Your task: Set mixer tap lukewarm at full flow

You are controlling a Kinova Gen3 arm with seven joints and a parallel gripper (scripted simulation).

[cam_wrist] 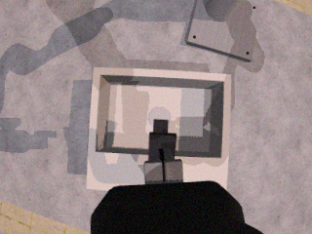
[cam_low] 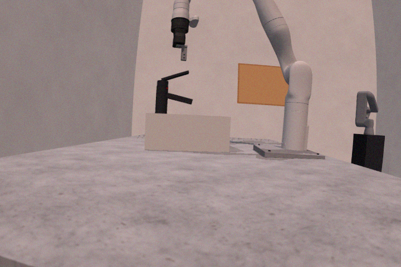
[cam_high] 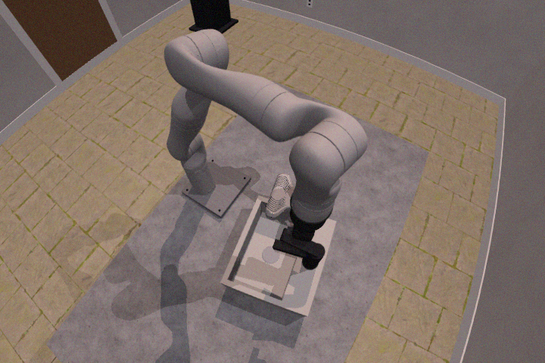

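The lever lies 30 mm ahead of my hand, 10 mm to the left of it and 90 mm below it. Round my hand: black mixer tap: 50 mm ahead, 10 mm to the left, 140 mm below; then sink basin: 40 mm behind, 340 mm below.
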